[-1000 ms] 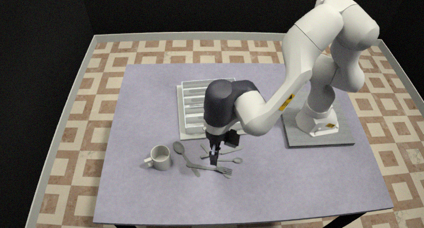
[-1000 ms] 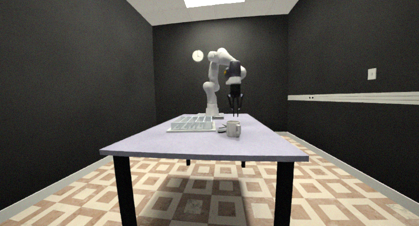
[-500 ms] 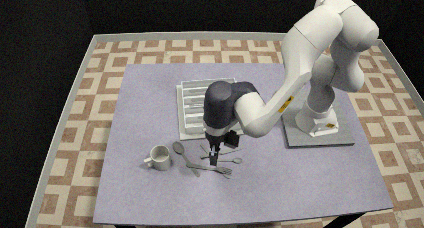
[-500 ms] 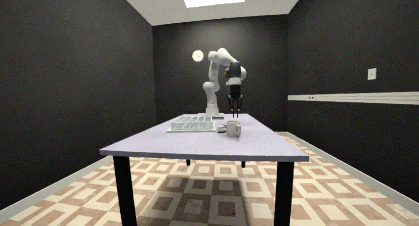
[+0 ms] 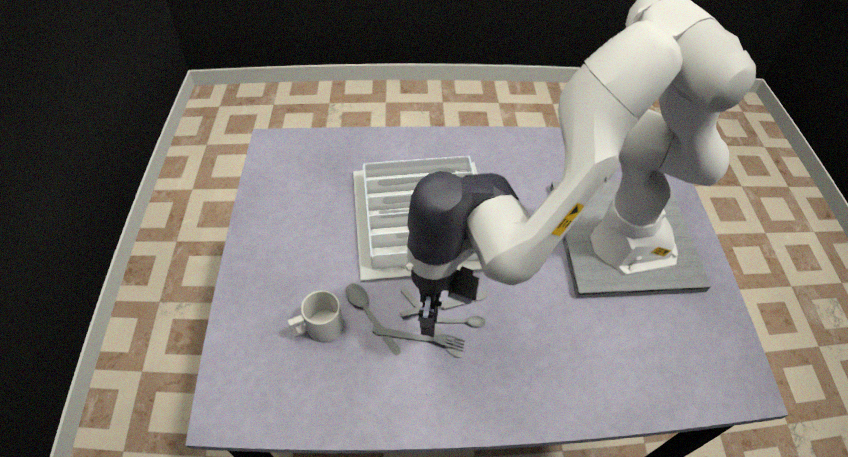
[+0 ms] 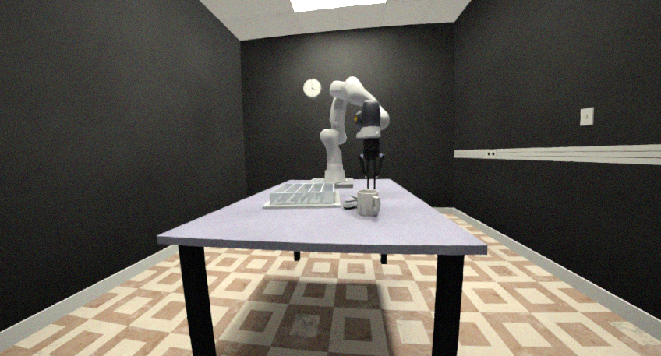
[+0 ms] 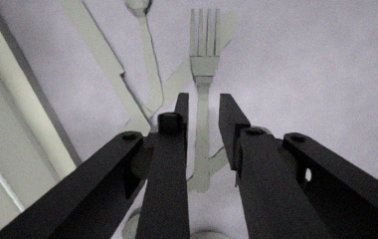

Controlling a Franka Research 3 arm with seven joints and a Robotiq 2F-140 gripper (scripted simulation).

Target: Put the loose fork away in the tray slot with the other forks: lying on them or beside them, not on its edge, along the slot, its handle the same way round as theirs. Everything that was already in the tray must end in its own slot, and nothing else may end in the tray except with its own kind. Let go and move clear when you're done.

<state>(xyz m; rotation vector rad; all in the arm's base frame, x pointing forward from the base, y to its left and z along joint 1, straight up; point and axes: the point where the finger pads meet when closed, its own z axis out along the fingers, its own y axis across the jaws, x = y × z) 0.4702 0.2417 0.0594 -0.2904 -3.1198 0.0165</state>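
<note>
The knife lies 80 mm to the right of my hand, 80 mm below it and 20 mm behind it. Also, from my hand: white mug: 230 mm ahead, 50 mm below, 20 mm to the right; spoon: 280 mm to the right, 70 mm below, 10 mm behind.
</note>
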